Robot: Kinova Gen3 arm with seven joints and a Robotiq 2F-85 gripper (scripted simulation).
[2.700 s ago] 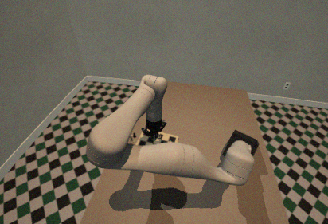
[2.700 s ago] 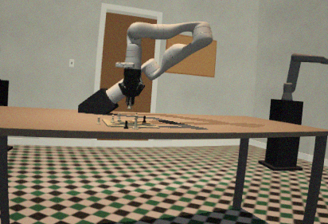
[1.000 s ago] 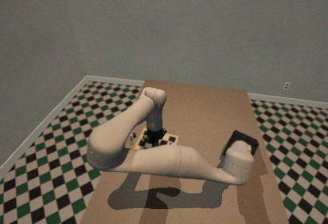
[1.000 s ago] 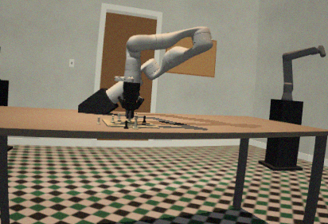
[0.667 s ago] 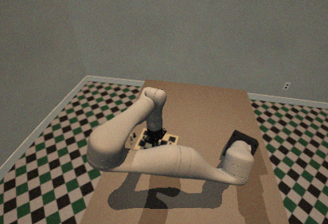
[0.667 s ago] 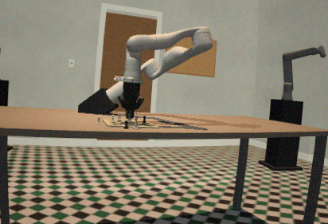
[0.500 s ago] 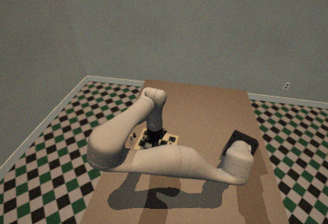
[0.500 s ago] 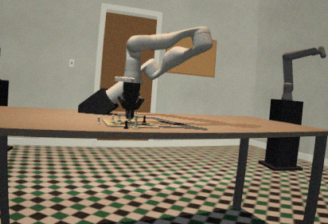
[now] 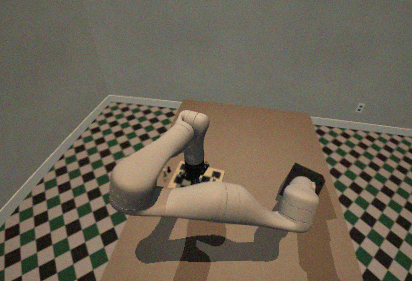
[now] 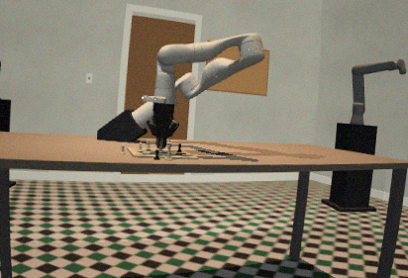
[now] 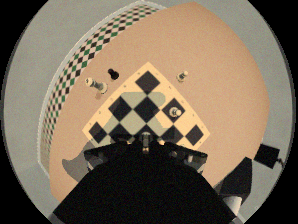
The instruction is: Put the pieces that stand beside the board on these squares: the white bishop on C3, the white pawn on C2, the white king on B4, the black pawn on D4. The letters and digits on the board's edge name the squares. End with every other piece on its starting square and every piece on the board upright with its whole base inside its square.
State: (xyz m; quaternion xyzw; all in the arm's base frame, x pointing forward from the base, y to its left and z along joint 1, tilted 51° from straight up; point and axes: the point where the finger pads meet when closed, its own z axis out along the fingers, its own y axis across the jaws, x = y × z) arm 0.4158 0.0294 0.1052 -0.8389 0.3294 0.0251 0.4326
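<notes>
Right now my hand is 40 mm above the chessboard.
</notes>
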